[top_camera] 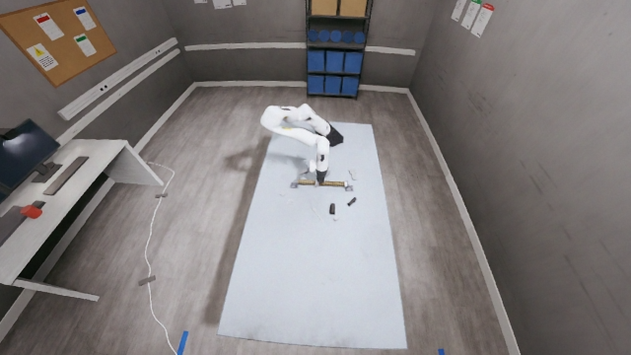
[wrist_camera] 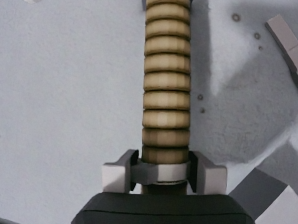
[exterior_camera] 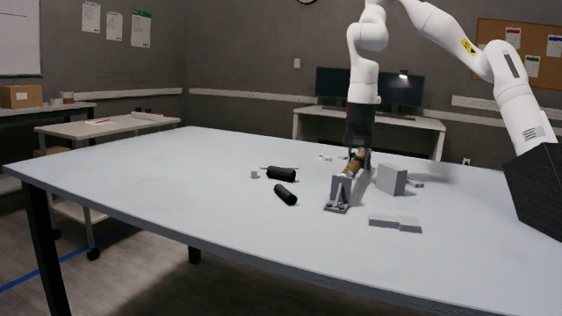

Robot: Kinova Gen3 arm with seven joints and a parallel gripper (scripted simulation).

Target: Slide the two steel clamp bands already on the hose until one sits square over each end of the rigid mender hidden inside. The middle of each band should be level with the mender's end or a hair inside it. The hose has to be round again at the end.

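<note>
The grey block is 10 cm behind my hand, 4 cm to the left of it and 2 cm below it.
</note>
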